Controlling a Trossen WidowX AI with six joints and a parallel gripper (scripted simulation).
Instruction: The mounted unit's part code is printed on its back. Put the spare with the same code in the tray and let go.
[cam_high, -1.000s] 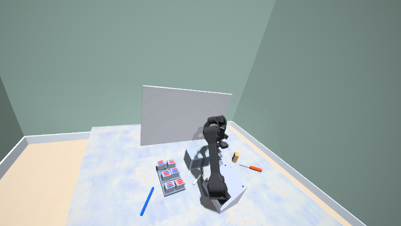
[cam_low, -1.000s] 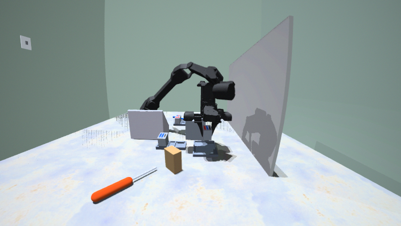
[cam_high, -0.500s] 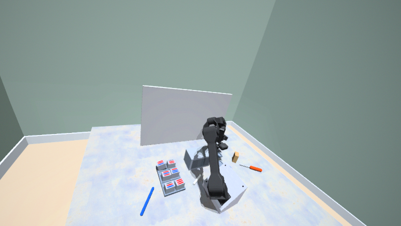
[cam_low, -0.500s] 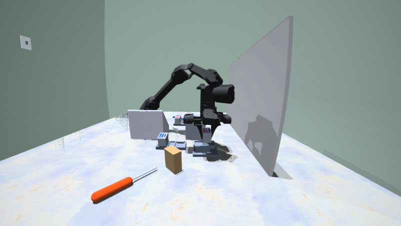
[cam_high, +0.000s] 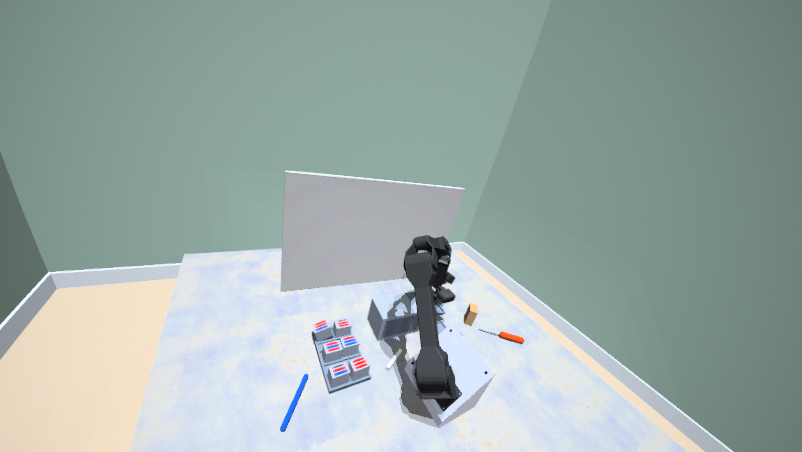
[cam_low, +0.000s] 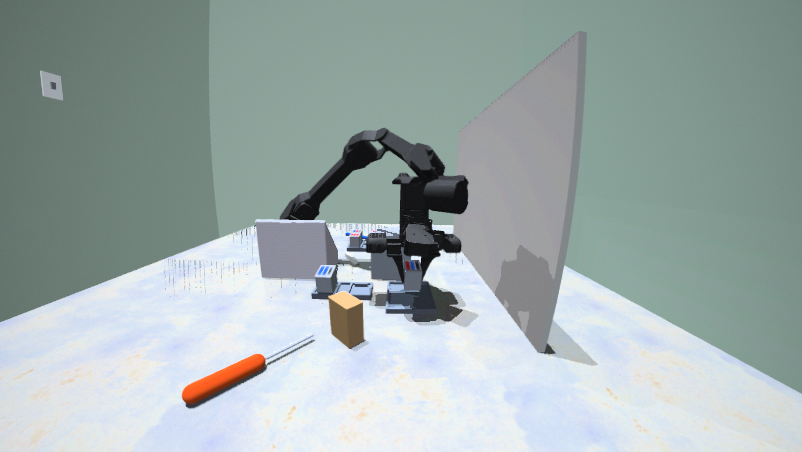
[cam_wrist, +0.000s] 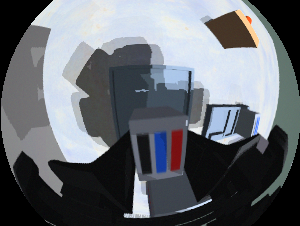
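The tray is 3 cm below my gripper tip. Round my gripper tip: grey mounted unit: 4 cm behind, 19 cm to the left, 1 cm above; then low rack: 15 cm behind, 2 cm to the left, 3 cm below; then tan block: 12 cm behind, 13 cm to the right.
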